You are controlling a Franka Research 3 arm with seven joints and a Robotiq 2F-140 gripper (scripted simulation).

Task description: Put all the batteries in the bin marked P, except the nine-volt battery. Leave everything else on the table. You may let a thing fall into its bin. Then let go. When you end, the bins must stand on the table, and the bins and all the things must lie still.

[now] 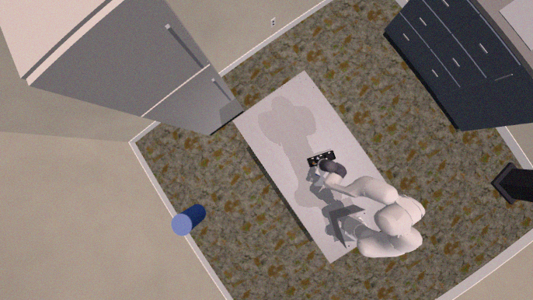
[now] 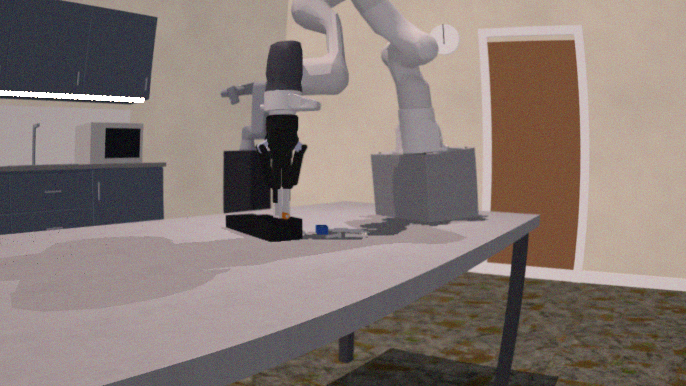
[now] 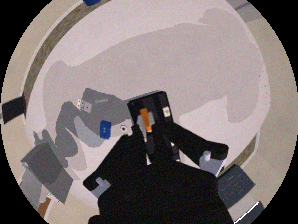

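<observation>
Right now my hand is 8 cm to the left of the black bin, 6 cm above it and 2 cm past it. From my hand the other things lie so: orange battery: 3 cm below; thin pale stick: 11 cm to the left, 7 cm below, 6 cm behind; small blue block: 12 cm behind, 7 cm below, 4 cm to the left.
</observation>
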